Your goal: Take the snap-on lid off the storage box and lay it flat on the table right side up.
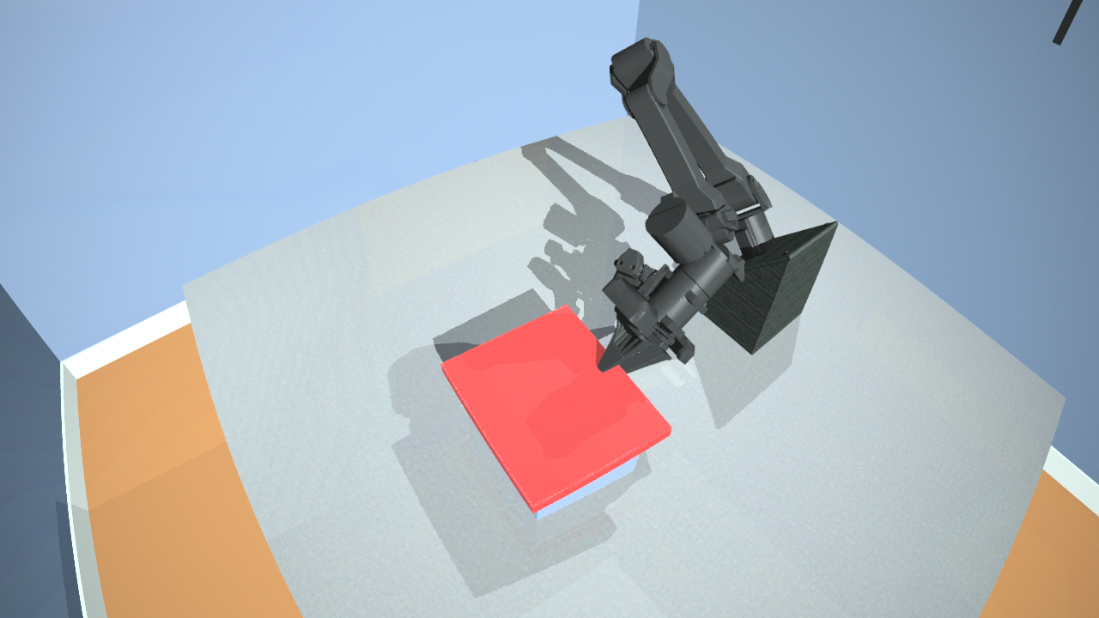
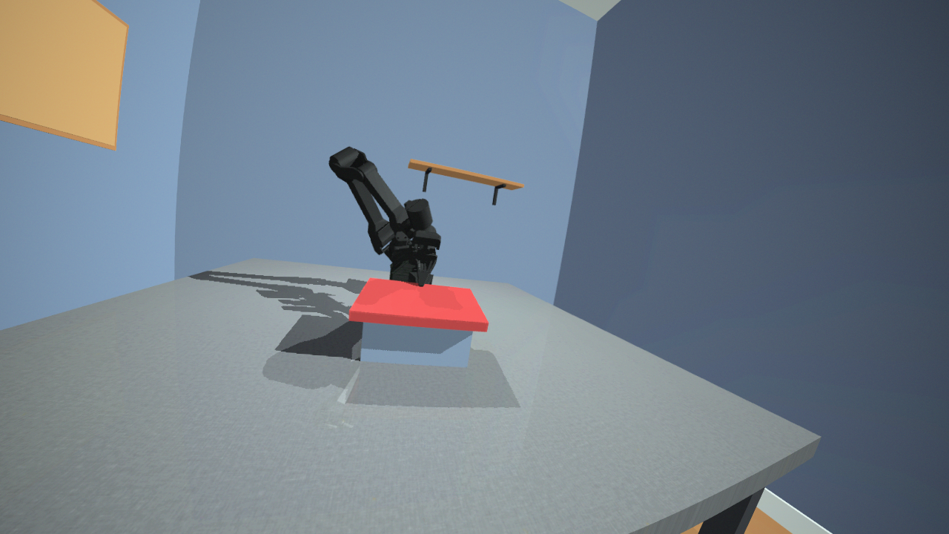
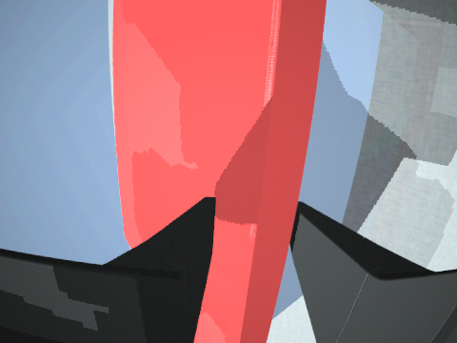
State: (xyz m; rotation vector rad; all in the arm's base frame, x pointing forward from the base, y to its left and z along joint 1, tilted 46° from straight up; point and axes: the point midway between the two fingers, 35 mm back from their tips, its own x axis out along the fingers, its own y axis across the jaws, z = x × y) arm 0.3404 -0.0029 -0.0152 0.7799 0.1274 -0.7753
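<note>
Now: the red lid 8 cm ahead of my gripper tip and 1 cm to the right of it. Also, from my gripper tip: pale blue storage box 8 cm ahead, 5 cm below, 1 cm to the right.
</note>
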